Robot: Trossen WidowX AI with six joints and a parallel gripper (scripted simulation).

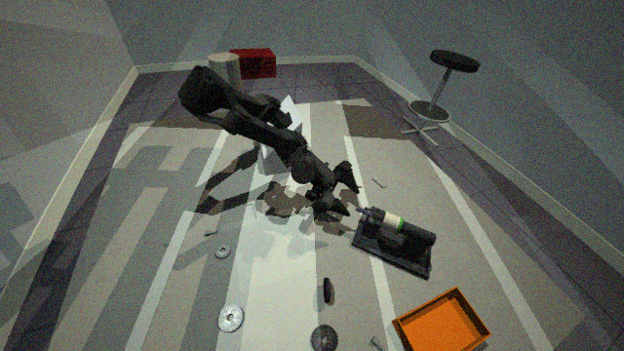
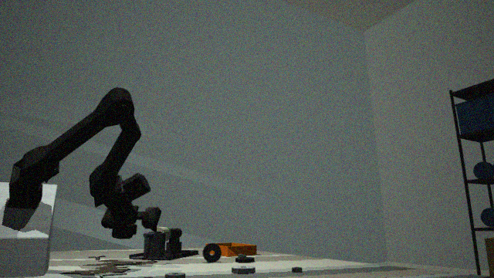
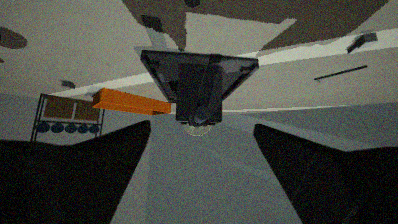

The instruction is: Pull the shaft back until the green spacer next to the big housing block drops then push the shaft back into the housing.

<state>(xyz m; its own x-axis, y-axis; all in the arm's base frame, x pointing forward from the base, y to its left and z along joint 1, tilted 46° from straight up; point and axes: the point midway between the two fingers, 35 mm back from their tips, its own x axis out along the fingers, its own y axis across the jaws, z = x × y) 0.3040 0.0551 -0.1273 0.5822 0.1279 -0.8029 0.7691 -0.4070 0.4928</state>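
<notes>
Now: gripper tip 60 mm to the right of the shaft, 50 mm short of it and 10 mm above it. From my gripper tip the other things lie so: green spacer 110 mm to the left, 90 mm ahead, 10 mm below; orange tray 340 mm ahead, 110 mm to the left, 80 mm below; white spacer 80 mm to the left, 70 mm ahead, 10 mm below.
</notes>
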